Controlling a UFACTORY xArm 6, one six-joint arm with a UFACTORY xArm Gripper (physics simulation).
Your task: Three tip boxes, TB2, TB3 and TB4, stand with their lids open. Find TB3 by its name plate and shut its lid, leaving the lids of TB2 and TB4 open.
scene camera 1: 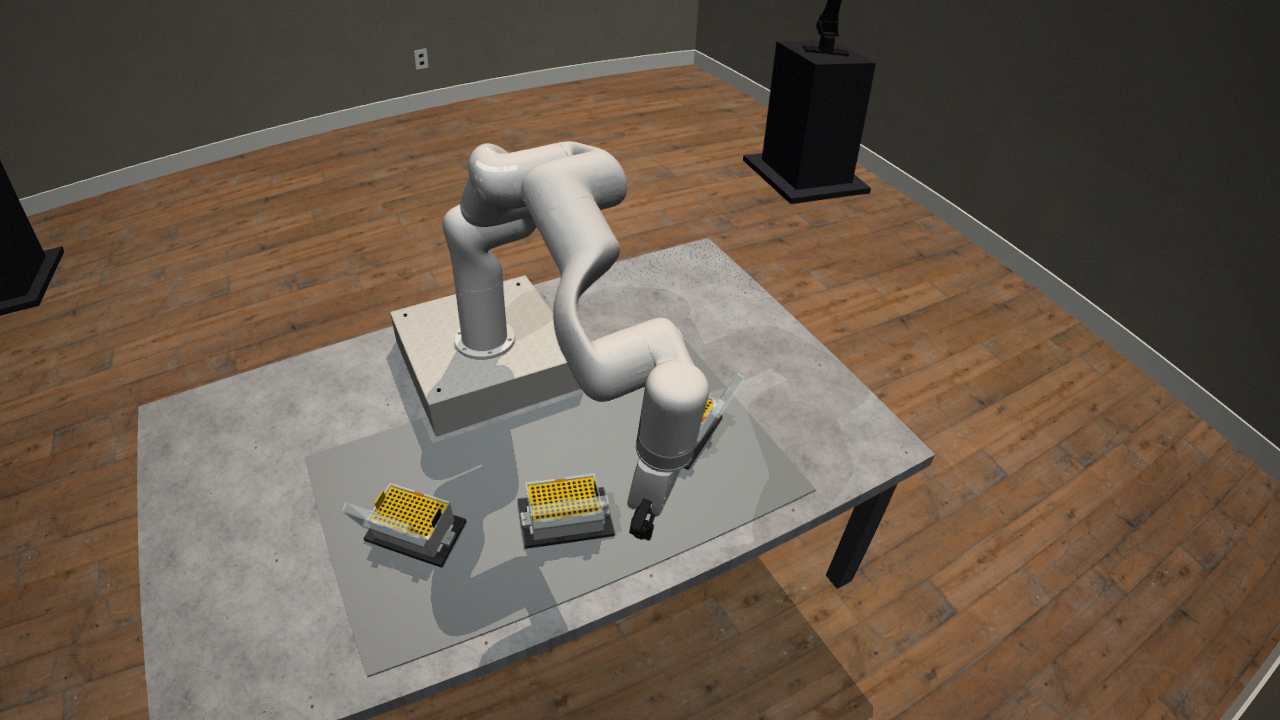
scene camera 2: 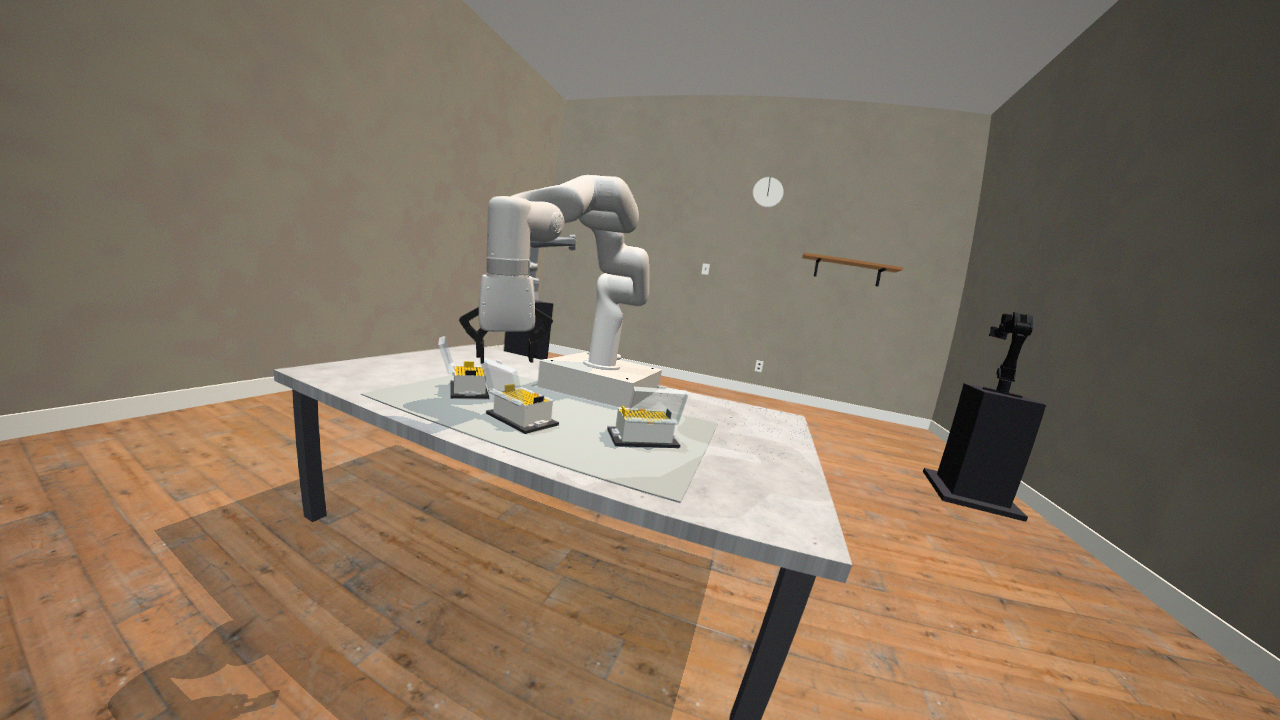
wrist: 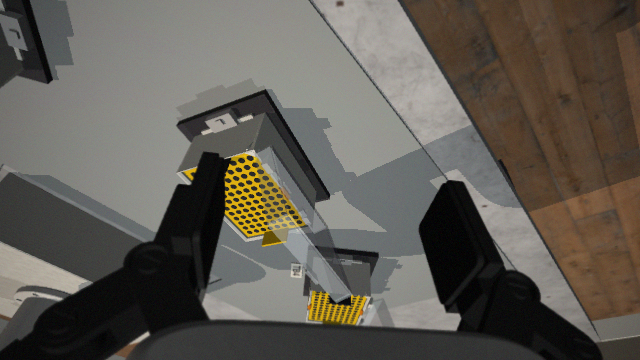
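Seen in the pictures: gripper, fingertip midpoint: (scene camera 1: 651,510) (scene camera 2: 506,361) (wrist: 331,193); arm's base, origin of the base link: (scene camera 1: 484,340) (scene camera 2: 601,365).
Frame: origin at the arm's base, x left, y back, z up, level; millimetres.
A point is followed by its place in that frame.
Note:
TB3 (scene camera 1: 566,498) @[x 43, y -424, z -24 mm] (scene camera 2: 523,413) (wrist: 250,200) @[x 37, y -423, z -24 mm], the middle yellow-topped box, has its clear lid (scene camera 2: 501,374) @[x 45, y -509, z 46 mm] (wrist: 320,270) @[x 18, y -503, z 63 mm] raised; its name plate does not show. TB4 (scene camera 1: 409,513) @[x -223, y -374, z -23 mm] (scene camera 2: 469,385) (wrist: 325,306) @[x -212, y -358, z -24 mm], at the left in both scene views, stands open with its TB4 plate (wrist: 296,270) @[x -182, y -317, z -79 mm] beside it. TB2 (scene camera 1: 707,411) (scene camera 2: 646,429) @[x 334, y -340, z -41 mm] (wrist: 15,32) @[x 259, y -352, z -63 mm], at the right in both scene views, is open and partly hidden by the arm in scene camera 1. My gripper (scene camera 1: 641,521) @[x 127, y -580, z 100 mm] (scene camera 2: 506,358) @[x 127, y -580, z 100 mm] (wrist: 331,193) @[x 127, y -580, z 100 mm] is open and empty, above the mat; its left finger covers part of TB3 in the wrist view.
The boxes stand on a grey mat (scene camera 1: 375,626) @[x -324, y -539, z -81 mm] (scene camera 2: 666,479) @[x 440, y -462, z -81 mm] on the table (scene camera 1: 205,537) @[x -624, y -271, z -84 mm] (scene camera 2: 760,501) @[x 617, y -425, z -84 mm]. The arm's pale base block (scene camera 1: 501,394) @[x 0, y -137, z -28 mm] (scene camera 2: 581,380) @[x 14, y -136, z -29 mm] stands behind them. The raised lids of TB4 and TB2 lean outward. The front table edge lies beyond the mat.

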